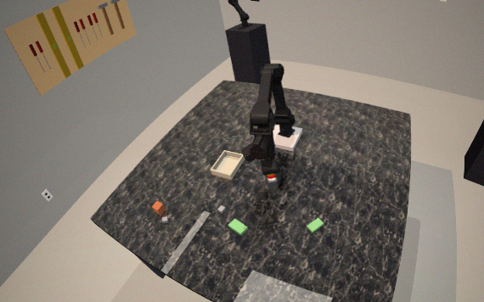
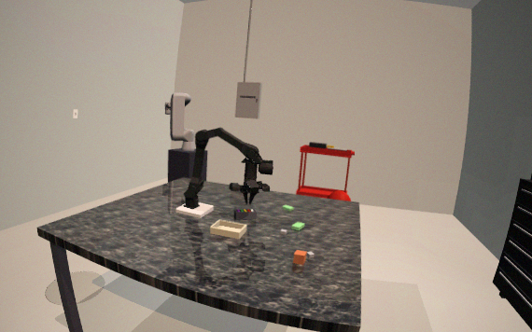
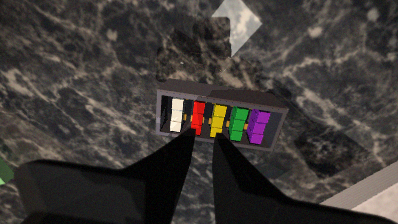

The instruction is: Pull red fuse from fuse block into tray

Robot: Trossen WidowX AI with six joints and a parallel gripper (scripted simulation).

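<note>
Right now my gripper tip is 5 cm above the red fuse and 1 cm to the right of it. The rest, counted from my gripper tip: yellow fuse: 5 cm below, 1 cm behind; then white fuse: 5 cm below, 2 cm to the left, 1 cm ahead; then green fuse: 5 cm below, 2 cm to the right, 2 cm behind.
</note>
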